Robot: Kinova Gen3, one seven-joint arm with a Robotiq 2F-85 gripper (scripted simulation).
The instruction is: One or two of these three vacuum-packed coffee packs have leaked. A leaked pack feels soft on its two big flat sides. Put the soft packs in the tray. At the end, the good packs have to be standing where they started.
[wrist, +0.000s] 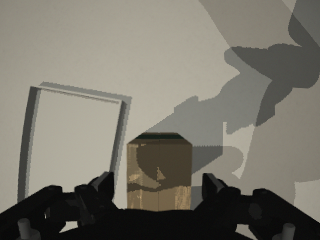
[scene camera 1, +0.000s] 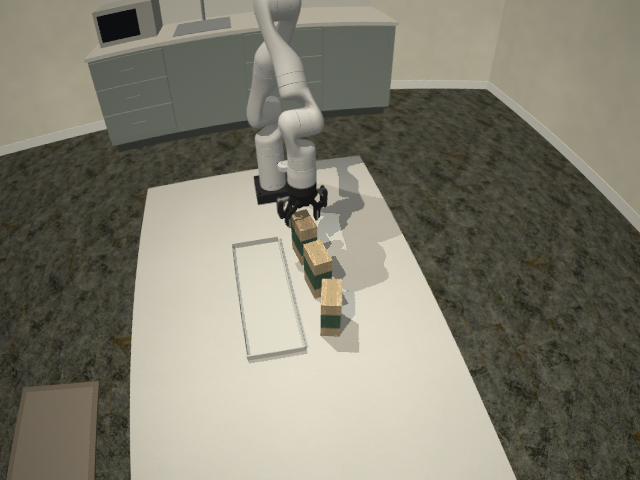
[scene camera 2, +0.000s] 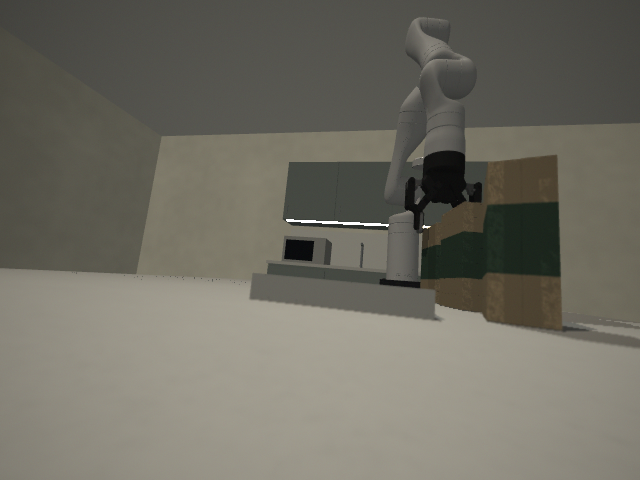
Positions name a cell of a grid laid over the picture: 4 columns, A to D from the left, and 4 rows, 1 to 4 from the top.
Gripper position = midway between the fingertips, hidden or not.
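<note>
Tray (scene camera 2: C3), (wrist: A3). My gripper (scene camera 2: C2), (wrist: B4), (scene camera 1: B2).
</note>
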